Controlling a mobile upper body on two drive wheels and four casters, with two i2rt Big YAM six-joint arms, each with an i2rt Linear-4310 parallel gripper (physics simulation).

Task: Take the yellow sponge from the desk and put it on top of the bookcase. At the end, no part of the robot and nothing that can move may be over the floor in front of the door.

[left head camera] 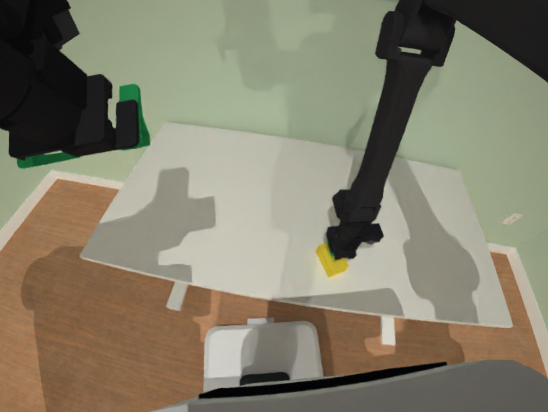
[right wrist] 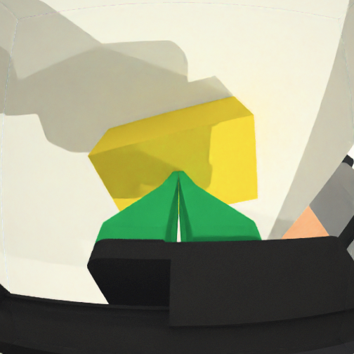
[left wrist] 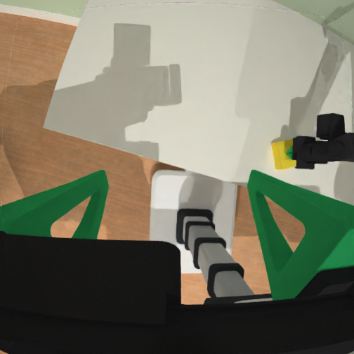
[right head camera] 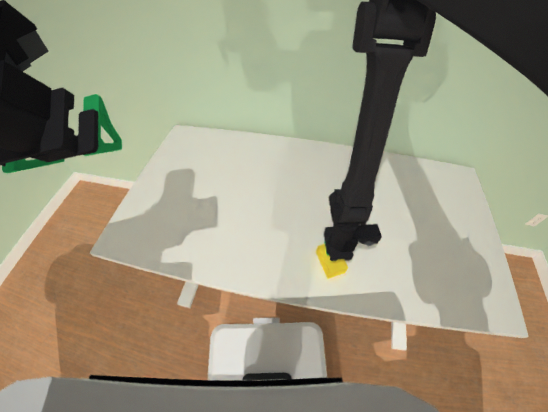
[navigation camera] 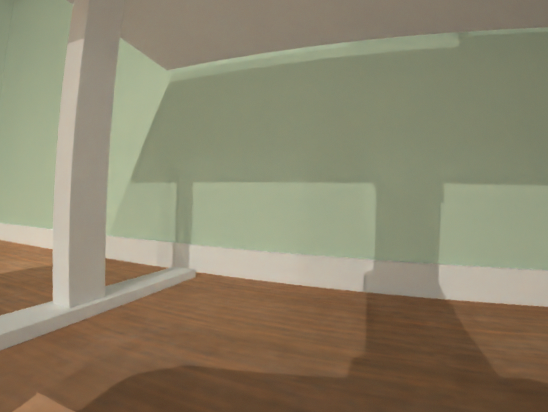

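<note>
The yellow sponge lies on the white desk, turned at a slant. My right gripper is shut, its green fingertips meeting with no sponge between them. In the right wrist view the tips overlap the sponge's near part; whether they touch it I cannot tell. My left gripper is open and empty, high up at the desk's left side. The bookcase and the door do not show in these views.
A white rounded object stands before the desk's front edge. The navigation camera looks under the desk, with a white desk leg at the left. A green wall runs behind the desk.
</note>
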